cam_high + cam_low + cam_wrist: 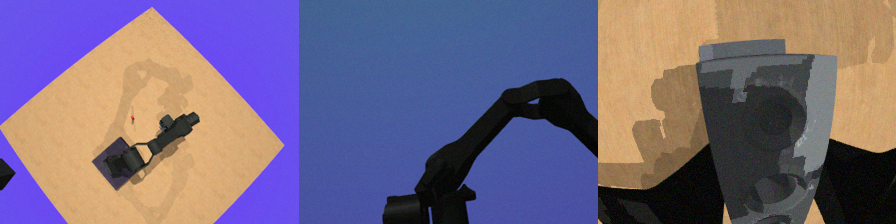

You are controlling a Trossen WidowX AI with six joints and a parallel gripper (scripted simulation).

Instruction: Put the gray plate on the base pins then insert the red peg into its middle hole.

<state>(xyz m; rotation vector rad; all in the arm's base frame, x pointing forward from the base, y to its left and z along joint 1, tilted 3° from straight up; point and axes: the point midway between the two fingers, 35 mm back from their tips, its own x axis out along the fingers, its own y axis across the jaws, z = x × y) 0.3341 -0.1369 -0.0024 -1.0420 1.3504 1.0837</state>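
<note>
My gripper tip is now 40 mm above the base. From my gripper tip the other things lie so: gray plate (30 mm above); then red peg (220 mm to the left, 80 mm behind, 10 mm below).
</note>
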